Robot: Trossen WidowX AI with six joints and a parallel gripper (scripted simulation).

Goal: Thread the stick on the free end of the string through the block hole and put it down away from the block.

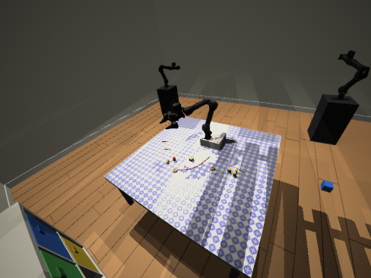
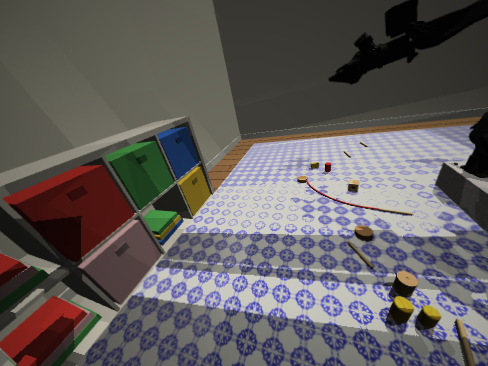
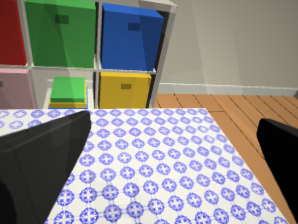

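Now: gripper tip 35 cm above the wooden block, 21 cm to the right of it and 5 cm past it. Also, from my gripper tip: red cylinder: 35 cm below, 6 cm to the left, 1 cm ahead; round wooden button: 36 cm below, 13 cm to the left, 12 cm ahead; yellow cube: 35 cm below, 6 cm ahead, 1 cm to the left.
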